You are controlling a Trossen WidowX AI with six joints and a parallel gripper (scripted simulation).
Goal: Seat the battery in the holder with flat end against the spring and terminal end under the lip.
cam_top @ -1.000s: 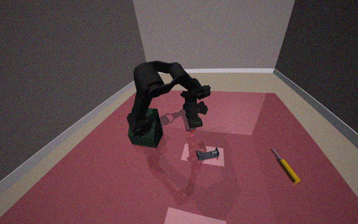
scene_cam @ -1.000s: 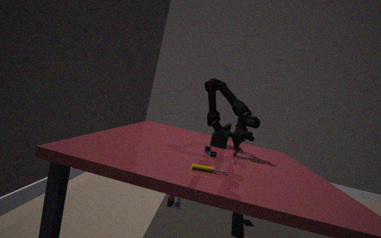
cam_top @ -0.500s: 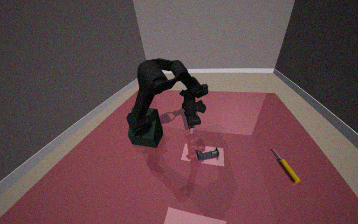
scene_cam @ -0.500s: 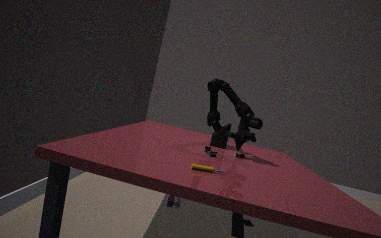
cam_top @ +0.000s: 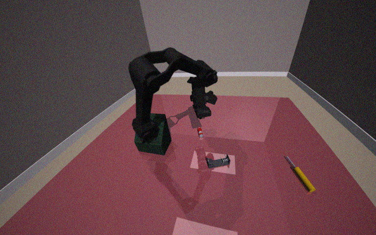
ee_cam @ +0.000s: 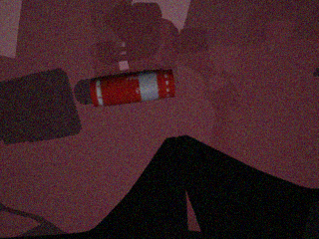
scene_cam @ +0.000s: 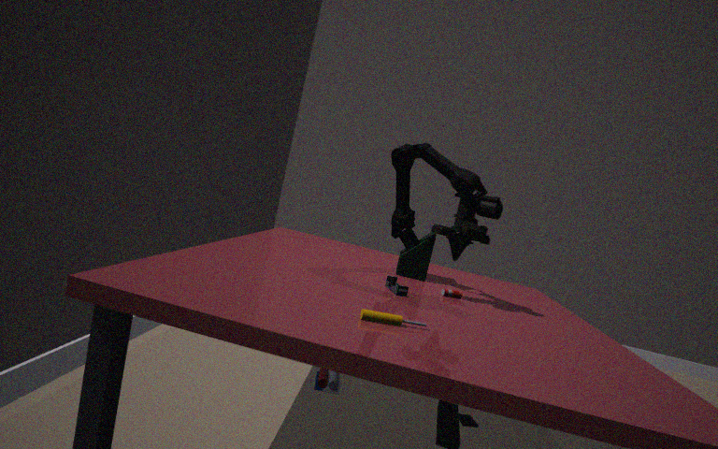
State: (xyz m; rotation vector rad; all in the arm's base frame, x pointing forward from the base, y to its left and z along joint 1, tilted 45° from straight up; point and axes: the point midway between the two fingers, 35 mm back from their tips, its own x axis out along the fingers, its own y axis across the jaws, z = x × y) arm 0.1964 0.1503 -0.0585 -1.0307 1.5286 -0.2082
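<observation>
The battery is 1 cm behind my gripper tip, 2 cm to the left of it and 11 cm below it. Round my gripper tip: yellow-handled screwdriver (44 cm ahead, 11 cm to the right, 11 cm below).
</observation>
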